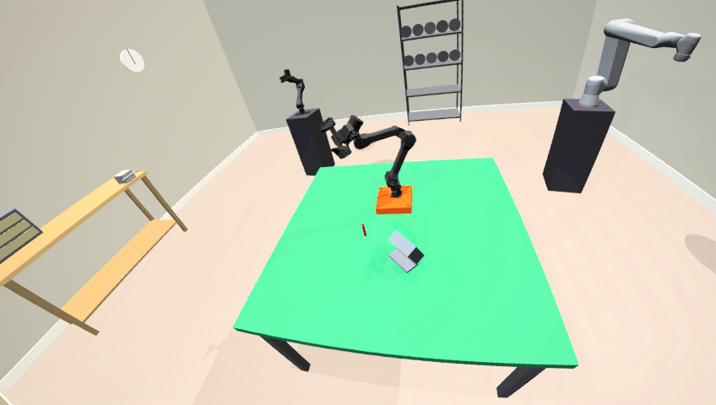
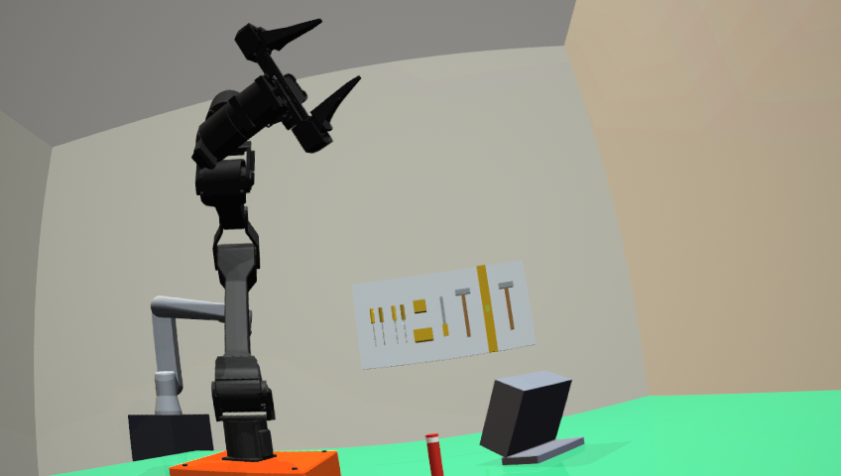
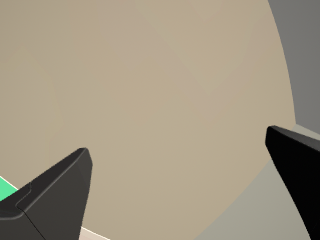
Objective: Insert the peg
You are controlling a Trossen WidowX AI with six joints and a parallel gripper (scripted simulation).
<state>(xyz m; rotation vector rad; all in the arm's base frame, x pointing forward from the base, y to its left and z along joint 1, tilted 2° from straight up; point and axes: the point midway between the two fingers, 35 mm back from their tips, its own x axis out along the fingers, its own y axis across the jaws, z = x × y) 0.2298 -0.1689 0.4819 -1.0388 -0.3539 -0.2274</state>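
The red round peg is 470 mm below my gripper tip, 90 mm to the left of it and 30 mm ahead of it. From my gripper tip the other things lie so: grey sloped panel: 460 mm below, 340 mm to the left, 120 mm ahead.
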